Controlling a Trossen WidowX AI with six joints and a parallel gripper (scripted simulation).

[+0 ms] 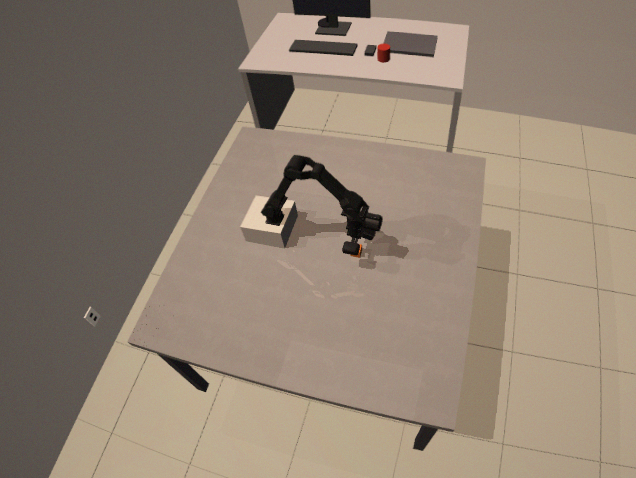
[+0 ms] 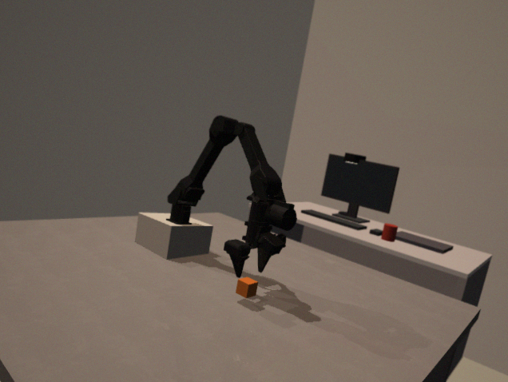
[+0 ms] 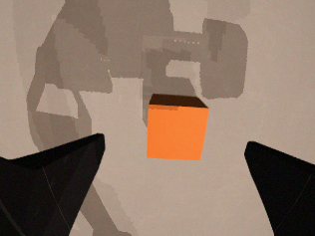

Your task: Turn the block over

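My gripper tip is 40 mm above the block and 10 mm past it.
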